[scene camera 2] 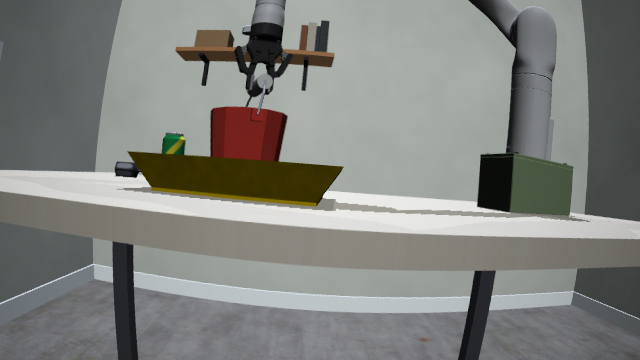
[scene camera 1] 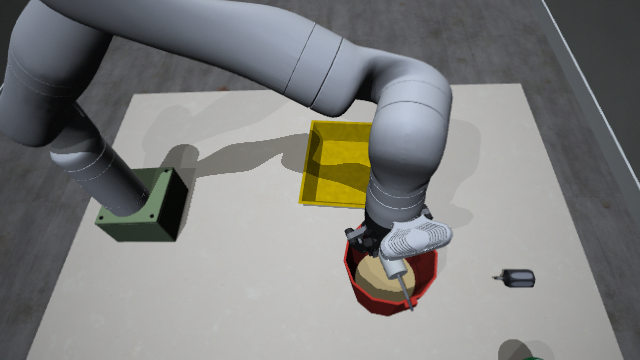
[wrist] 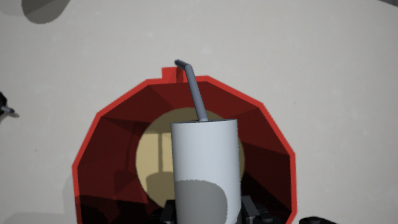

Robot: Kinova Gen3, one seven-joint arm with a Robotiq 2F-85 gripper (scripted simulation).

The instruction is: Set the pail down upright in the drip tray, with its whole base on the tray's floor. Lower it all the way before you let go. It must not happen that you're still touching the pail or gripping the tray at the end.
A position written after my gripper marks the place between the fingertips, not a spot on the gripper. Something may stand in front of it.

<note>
I see my gripper [scene camera 2: 258, 93], a yellow drip tray [scene camera 2: 255, 180] and a red pail [scene camera 1: 374, 291].
The yellow drip tray also shows in scene camera 1 [scene camera 1: 337, 169]. The red pail is seen too in scene camera 2 [scene camera 2: 236, 132]. My gripper shows as well in scene camera 1 [scene camera 1: 383, 249]. The wrist view misses the yellow drip tray: it is out of frame.
</note>
